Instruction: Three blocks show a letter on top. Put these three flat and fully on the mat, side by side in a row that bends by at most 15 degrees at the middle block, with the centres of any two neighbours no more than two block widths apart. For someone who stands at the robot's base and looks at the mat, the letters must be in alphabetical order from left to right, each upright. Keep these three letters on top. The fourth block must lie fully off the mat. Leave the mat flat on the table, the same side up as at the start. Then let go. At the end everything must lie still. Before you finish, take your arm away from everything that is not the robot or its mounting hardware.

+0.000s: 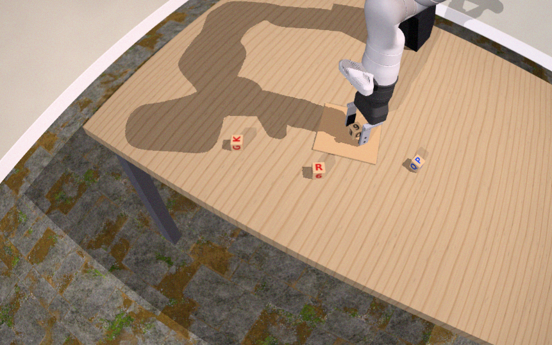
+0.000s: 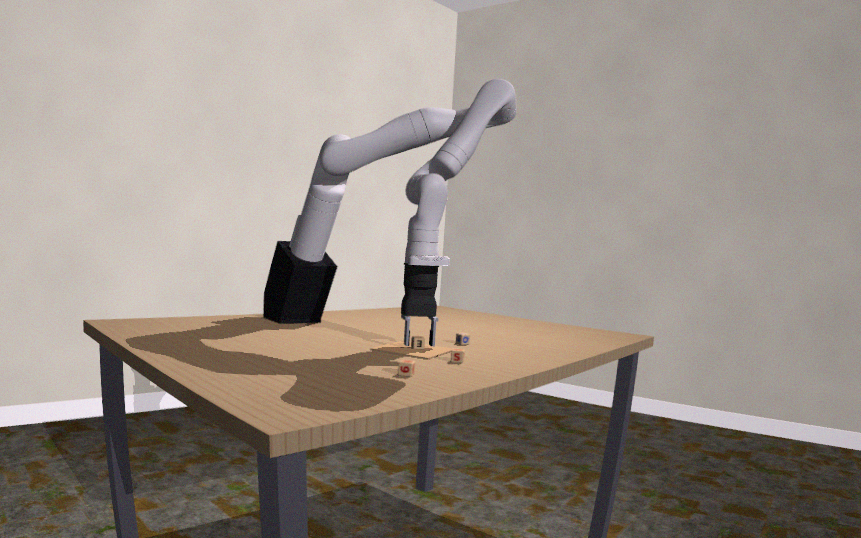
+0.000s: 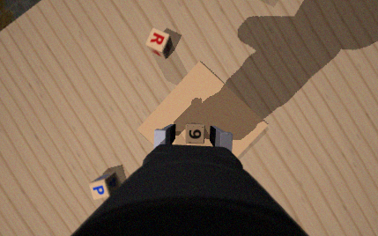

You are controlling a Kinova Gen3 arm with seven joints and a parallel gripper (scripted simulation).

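My gripper is now 1 cm above the block. From my hand the other things lie so: tan mat: 3 cm below, 1 cm to the right.
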